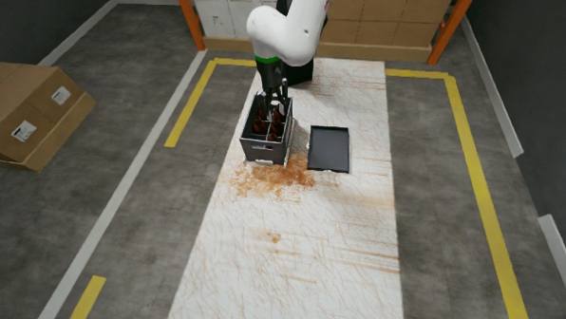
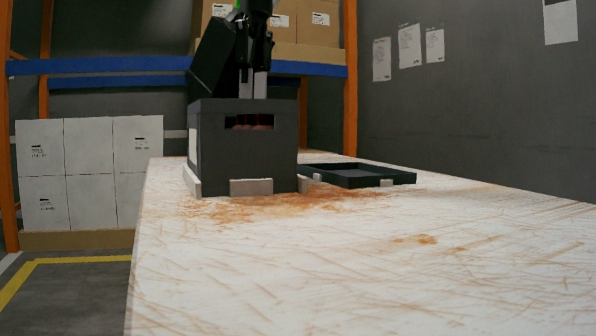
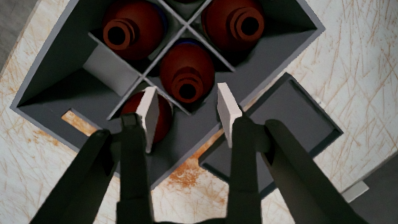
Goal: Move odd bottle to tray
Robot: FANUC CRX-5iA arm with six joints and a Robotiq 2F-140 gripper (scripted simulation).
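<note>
The grey crate is 130 mm below my hand and 40 mm to the right of it. Round my hand: dark tray: 250 mm to the left, 200 mm below, 10 mm behind.
</note>
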